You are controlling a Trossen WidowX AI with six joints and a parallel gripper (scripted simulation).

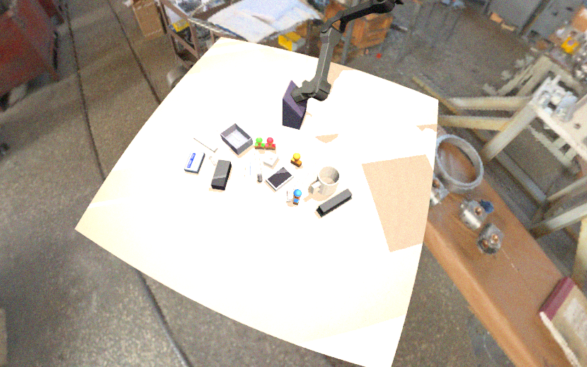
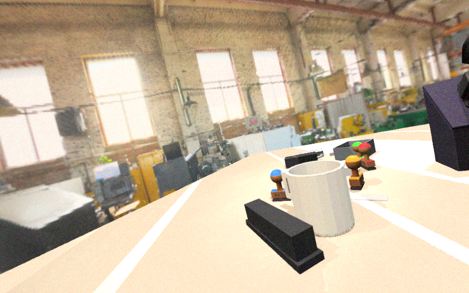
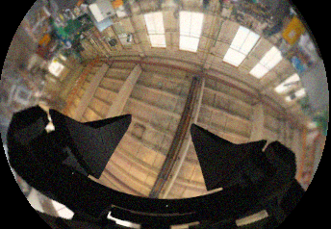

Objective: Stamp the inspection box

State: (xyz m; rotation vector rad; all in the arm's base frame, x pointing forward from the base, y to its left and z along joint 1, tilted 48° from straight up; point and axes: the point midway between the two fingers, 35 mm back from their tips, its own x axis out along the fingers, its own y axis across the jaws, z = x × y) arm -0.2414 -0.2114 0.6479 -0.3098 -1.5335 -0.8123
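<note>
Right now the green-knobbed stamp is 560 mm ahead of my gripper tip, 410 mm to the right of it and 690 mm below it. Also, from my gripper tip: white mug 620 mm ahead, 110 mm to the right, 670 mm below; then orange-topped stamp 570 mm ahead, 250 mm to the right, 690 mm below; then red-knobbed stamp 540 mm ahead, 370 mm to the right, 690 mm below.
</note>
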